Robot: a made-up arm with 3 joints. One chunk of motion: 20 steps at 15 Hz.
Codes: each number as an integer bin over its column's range. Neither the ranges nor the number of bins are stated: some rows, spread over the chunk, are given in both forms.
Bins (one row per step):
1: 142 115 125
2: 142 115 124
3: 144 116 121
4: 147 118 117
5: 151 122 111
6: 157 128 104
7: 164 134 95
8: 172 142 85
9: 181 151 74
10: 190 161 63
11: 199 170 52
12: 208 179 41
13: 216 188 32
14: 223 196 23
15: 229 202 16
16: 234 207 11
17: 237 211 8
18: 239 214 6
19: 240 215 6
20: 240 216 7
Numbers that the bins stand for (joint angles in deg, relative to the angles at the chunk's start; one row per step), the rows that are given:
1: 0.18 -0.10 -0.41
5: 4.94 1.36 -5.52
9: 20.82 7.38 -19.01
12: 35.12 13.20 -31.05
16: 48.88 19.02 -41.99
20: 52.06 20.89 -43.45
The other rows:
2: 0.18 -0.10 -0.78
3: 1.24 0.11 -1.87
4: 2.82 0.53 -3.33
6: 8.12 2.60 -8.07
7: 11.82 3.85 -11.35
8: 16.06 5.51 -15.00
10: 25.59 9.46 -23.02
11: 30.35 11.33 -27.04
13: 39.35 15.07 -34.33
14: 43.06 16.74 -37.61
15: 46.24 17.98 -40.16
17: 50.47 19.85 -43.08
18: 51.53 20.48 -43.81
19: 52.06 20.69 -43.81

